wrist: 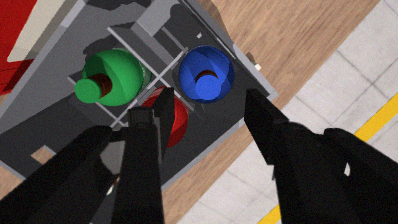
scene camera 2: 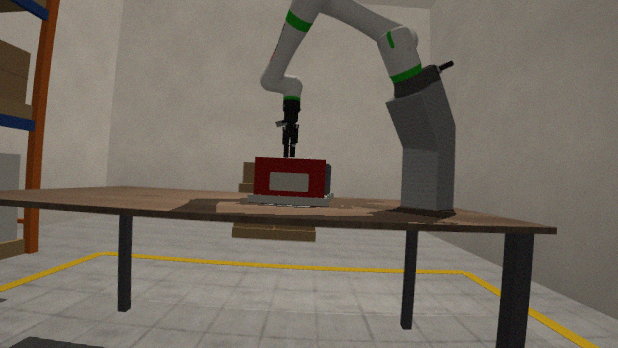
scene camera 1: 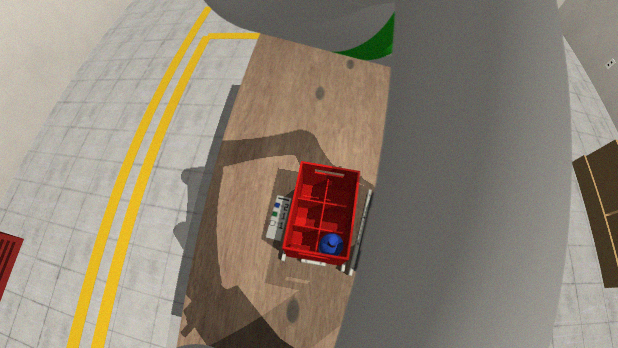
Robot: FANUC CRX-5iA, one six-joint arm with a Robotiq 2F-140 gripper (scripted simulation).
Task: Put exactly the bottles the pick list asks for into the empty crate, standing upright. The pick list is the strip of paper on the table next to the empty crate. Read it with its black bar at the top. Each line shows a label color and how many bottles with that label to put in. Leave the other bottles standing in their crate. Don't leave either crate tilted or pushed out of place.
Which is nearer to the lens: the green-label bottle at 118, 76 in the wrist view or the grey crate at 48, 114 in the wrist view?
The green-label bottle.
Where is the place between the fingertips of the gripper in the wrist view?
209, 104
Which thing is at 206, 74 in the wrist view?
A blue-label bottle.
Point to a red crate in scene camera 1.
310, 199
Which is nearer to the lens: the red-label bottle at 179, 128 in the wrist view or the grey crate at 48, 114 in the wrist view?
The red-label bottle.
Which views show the red-label bottle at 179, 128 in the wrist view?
The wrist view only.
